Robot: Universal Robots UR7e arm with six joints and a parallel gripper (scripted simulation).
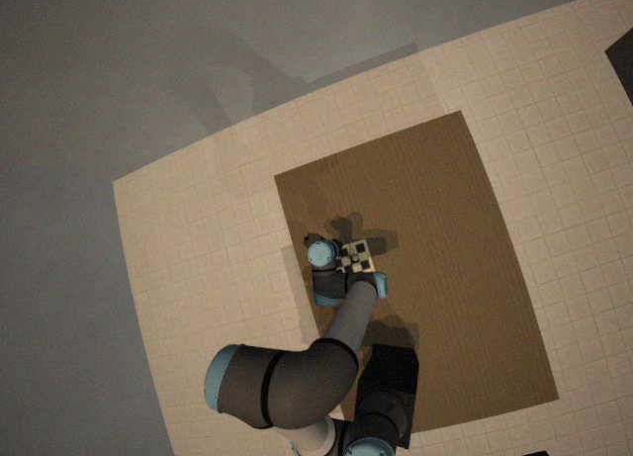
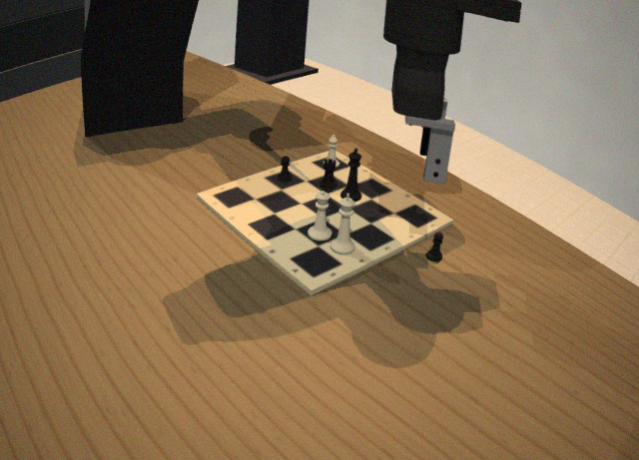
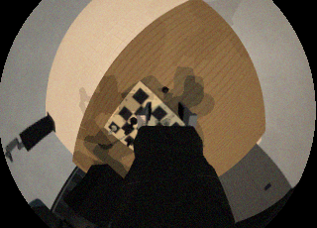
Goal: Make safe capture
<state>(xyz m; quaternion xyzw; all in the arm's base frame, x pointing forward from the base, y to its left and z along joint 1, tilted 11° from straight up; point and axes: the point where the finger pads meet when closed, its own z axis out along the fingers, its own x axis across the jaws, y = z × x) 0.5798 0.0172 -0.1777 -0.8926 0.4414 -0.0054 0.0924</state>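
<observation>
Right now the white queen is 9 cm below my hand, 9 cm behind it and 6 cm to the right of it. Round my hand: white king 8 cm below, 6 cm to the right, 6 cm behind; then chessboard 12 cm below, 12 cm behind, 2 cm to the right; then tall black piece 12 cm behind, 8 cm below, 3 cm to the left.
</observation>
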